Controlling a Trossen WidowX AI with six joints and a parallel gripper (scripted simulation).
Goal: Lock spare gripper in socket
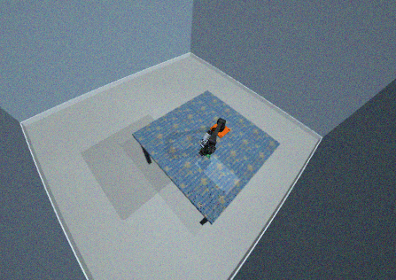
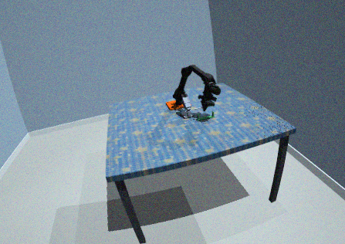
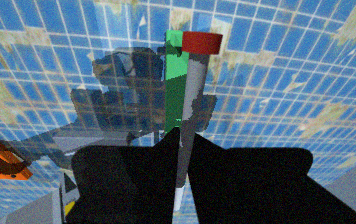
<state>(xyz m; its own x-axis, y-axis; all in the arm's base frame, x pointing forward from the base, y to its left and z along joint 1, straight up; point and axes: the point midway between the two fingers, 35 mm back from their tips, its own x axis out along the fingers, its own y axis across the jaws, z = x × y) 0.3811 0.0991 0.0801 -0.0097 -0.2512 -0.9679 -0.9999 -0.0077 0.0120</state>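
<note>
My gripper tip is now 10 mm to the right of the green piece and 40 mm above it. Also, from my gripper tip: spare gripper 130 mm behind, 100 mm to the right, 50 mm above; then gripper socket 100 mm behind, 100 mm to the right.
</note>
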